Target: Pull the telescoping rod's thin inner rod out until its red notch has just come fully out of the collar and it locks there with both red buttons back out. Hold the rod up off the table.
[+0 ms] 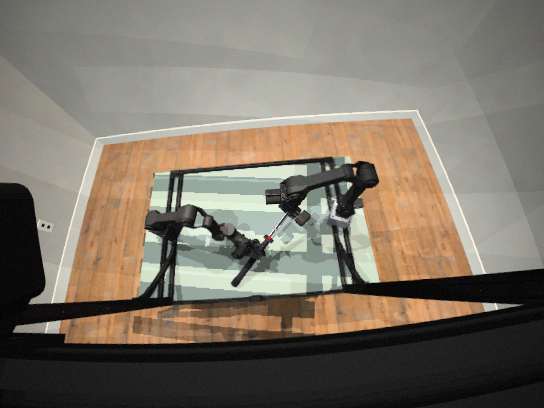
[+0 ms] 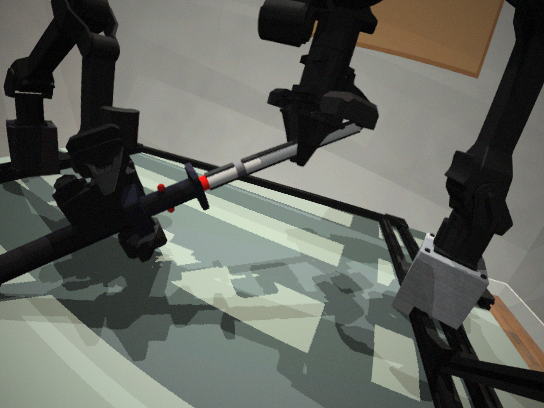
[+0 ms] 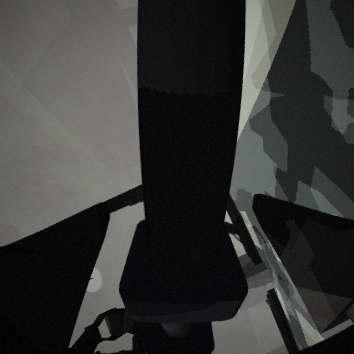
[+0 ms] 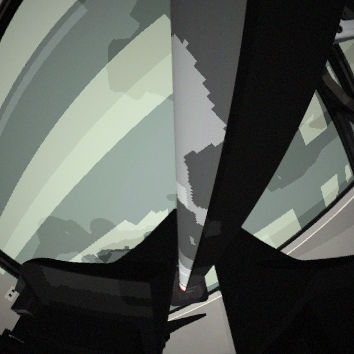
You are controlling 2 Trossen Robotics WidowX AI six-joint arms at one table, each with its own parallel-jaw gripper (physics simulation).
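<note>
The telescoping rod is held in the air, slanting over the table (image 1: 201, 279) (image 2: 262, 336). Its thick black outer tube (image 1: 244, 271) (image 2: 174, 193) (image 3: 189, 140) ends in a flat collar (image 1: 265, 241) (image 2: 197, 186). The red notch (image 2: 204, 183) (image 4: 182, 287) shows just outside the collar. Two red buttons (image 2: 161, 187) (image 2: 171, 210) stick out of the tube. My right gripper (image 1: 291, 214) (image 2: 307, 149) is shut on the thin grey inner rod (image 1: 278, 227) (image 2: 254, 163) (image 4: 197, 123). My left gripper (image 1: 255, 251) (image 2: 129, 202) (image 3: 182, 205) is open, with its fingers on either side of the outer tube.
A black frame rail (image 1: 250, 166) (image 2: 319, 200) runs around the patterned table. A grey block (image 1: 337, 216) (image 2: 432, 283) sits at the right arm's base. Wooden floor (image 1: 412, 202) surrounds the table.
</note>
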